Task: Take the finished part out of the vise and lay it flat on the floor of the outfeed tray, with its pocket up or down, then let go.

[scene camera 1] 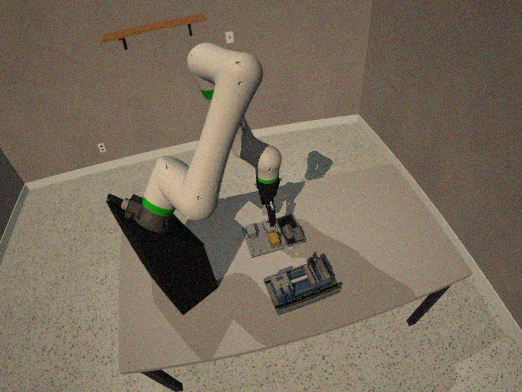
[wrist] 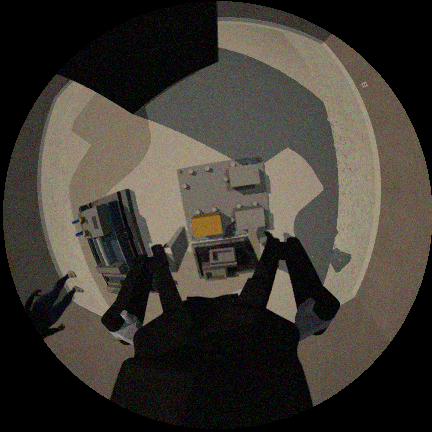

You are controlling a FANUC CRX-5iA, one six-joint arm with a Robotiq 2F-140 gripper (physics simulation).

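Places are measured from the arm's base along level axes (x ahead, y left, z up), in millimetres.
Where they show: gripper, fingertip midpoint: point(scene camera 1: 268, 222) point(wrist: 216, 231); arm's base, origin of the base link: point(scene camera 1: 152, 221).
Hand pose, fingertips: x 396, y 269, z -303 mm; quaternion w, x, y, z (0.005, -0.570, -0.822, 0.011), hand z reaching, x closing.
Things, the pixels of their centre, and the offset from my fingertips.
- finished part, body centre: point(wrist: 222, 257) point(scene camera 1: 288, 231) dx +94, dy +34, dz -108 mm
- second grey piece, body centre: point(wrist: 214, 270) point(scene camera 1: 297, 233) dx +142, dy +27, dz -117 mm
- vise, body centre: point(wrist: 109, 252) point(scene camera 1: 302, 281) dx +166, dy -262, dz -91 mm
- grey plate, body centre: point(wrist: 224, 199) point(scene camera 1: 262, 237) dx -32, dy +9, dz -137 mm
- orange block, body centre: point(wrist: 207, 223) point(scene camera 1: 273, 239) dx +26, dy -17, dz -115 mm
The finished part point(scene camera 1: 291, 231) point(wrist: 223, 255), a grey block, lies in the dark outfeed tray point(scene camera 1: 303, 242) point(wrist: 244, 252) with its pocket up in the wrist view. A second grey piece point(wrist: 216, 273) is beside it in the tray. My gripper point(scene camera 1: 271, 223) point(wrist: 216, 231) is open and empty, above the tray's plate-side edge, with the fingertips apart from the part. The vise point(scene camera 1: 302, 286) point(wrist: 112, 235), blue and dark grey, stands apart from the tray, and no part shows in the fingers. Fine contact between part and tray floor cannot be made out.
A grey plate point(scene camera 1: 259, 246) point(wrist: 210, 187) with pegs adjoins the tray. It bears an orange block point(scene camera 1: 274, 239) point(wrist: 207, 225) and two grey blocks point(wrist: 244, 176) point(wrist: 249, 218). The arm's black base plate point(scene camera 1: 175, 270) is at the left of the table in the scene view.
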